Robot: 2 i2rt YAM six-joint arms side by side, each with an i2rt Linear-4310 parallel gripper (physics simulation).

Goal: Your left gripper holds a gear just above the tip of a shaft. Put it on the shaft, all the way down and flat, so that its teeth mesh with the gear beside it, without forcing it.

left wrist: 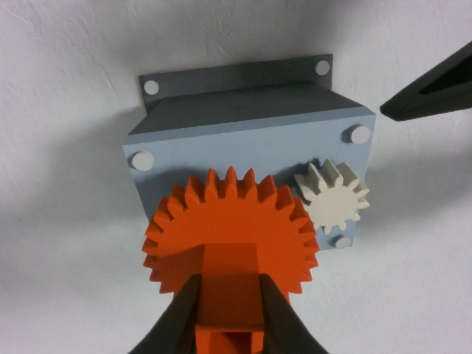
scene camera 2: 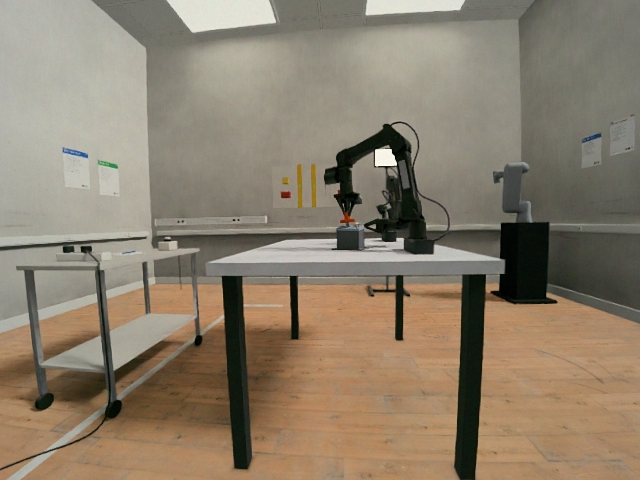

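Seen in the pictures: left gripper, fingertip midpoint: (left wrist: 230,288) (scene camera 2: 347,216); right gripper, fingertip midpoint: (scene camera 2: 364,226); left arm's base, link origin: (scene camera 2: 417,241); right arm's base, link origin: (scene camera 2: 388,232).
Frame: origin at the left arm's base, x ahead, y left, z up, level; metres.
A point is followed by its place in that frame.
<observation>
My left gripper (scene camera 2: 346,210) @[x 0.270, y -0.145, z 0.107 m] (left wrist: 230,288) @[x 0.270, y -0.145, z 0.107 m] is shut on the raised hub of the orange gear (scene camera 2: 346,221) @[x 0.274, y -0.111, z 0.083 m] (left wrist: 230,220) @[x 0.261, y -0.160, z 0.094 m], which looks about level. The gear is held a little above the blue-grey block (scene camera 2: 350,239) @[x 0.258, y -0.101, z 0.005 m] (left wrist: 240,135); the shaft under it is hidden in the left wrist view. The small cream gear (left wrist: 334,202) @[x 0.225, y -0.136, z 0.076 m] is on the block at the right of the orange gear. Their teeth lie close together or overlap in the picture; whether they touch cannot be told. My right gripper (scene camera 2: 368,225) @[x 0.190, y -0.201, z 0.060 m] is open and empty beside the block; one dark finger (left wrist: 417,100) @[x 0.178, y -0.154, z 0.063 m] shows at upper right.
The block stands on the white table (scene camera 2: 310,267) @[x 0.384, y 0.267, z -0.056 m] and has a dark base flange (left wrist: 235,76) @[x 0.239, y -0.186, z -0.036 m]. Round pale studs, one at the upper left (left wrist: 143,160) @[x 0.285, y -0.187, z 0.068 m], mark its top corners. The right arm's dark links lie behind the left arm's base (scene camera 2: 419,244) @[x 0.019, y 0.100, z -0.004 m]. A cart (scene camera 2: 124,341) stands at the left.
</observation>
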